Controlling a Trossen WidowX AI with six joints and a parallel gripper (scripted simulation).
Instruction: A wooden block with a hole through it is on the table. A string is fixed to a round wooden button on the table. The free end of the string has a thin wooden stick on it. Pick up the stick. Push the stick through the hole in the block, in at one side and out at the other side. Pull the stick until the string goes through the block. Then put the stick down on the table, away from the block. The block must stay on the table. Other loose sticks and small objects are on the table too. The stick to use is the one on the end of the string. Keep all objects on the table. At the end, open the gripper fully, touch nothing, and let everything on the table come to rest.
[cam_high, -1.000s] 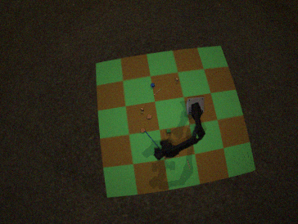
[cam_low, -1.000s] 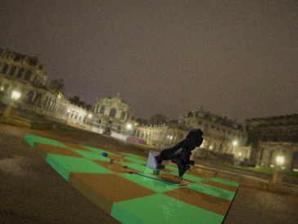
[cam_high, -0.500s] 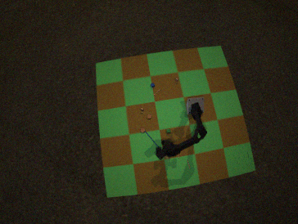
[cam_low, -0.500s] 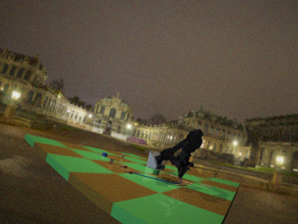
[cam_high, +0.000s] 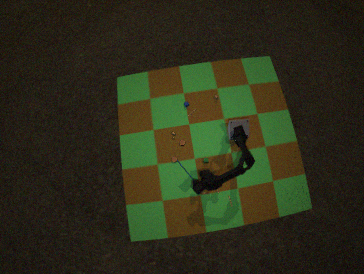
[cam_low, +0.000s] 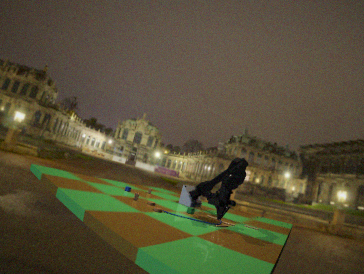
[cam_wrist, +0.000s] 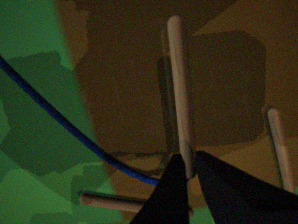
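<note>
Now: gripper tip 17 cm to the left of the green block and 4 cm past it. The rest, counted from my gripper tip: thin wooden stick (1 cm to the right); then blue object (62 cm to the right, 3 cm behind, 1 cm below); then round wooden button (24 cm to the right, 16 cm ahead, 1 cm below).
</note>
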